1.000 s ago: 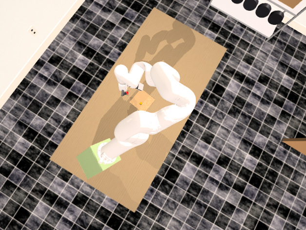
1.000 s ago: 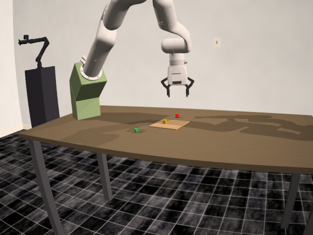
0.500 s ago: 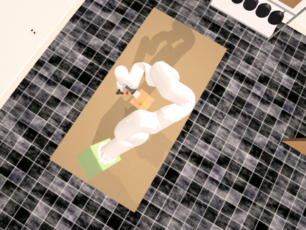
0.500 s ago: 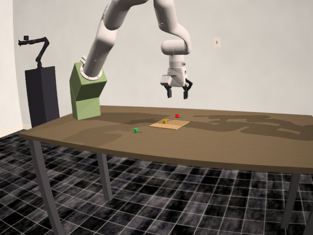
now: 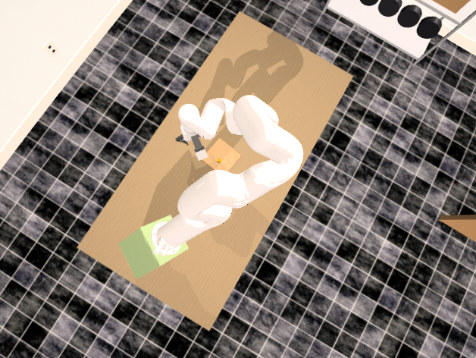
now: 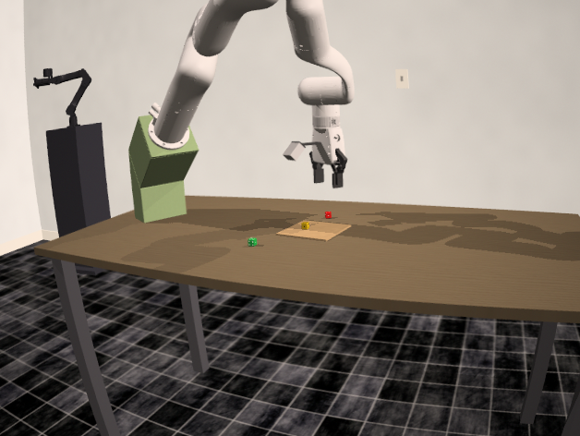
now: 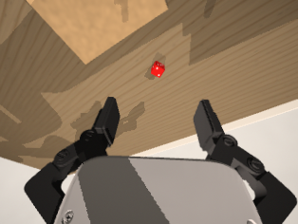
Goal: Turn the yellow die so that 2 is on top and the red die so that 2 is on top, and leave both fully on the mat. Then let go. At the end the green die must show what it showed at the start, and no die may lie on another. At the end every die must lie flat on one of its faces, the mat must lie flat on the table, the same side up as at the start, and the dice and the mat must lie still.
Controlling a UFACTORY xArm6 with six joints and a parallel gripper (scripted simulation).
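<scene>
Now: the red die 90 mm below my hand. From my hand the other things lie so: green die (130 mm behind, 270 mm to the right, 90 mm below); then tan mat (10 mm behind, 130 mm to the right, 100 mm below); then yellow die (40 mm behind, 130 mm to the right, 90 mm below).
</scene>
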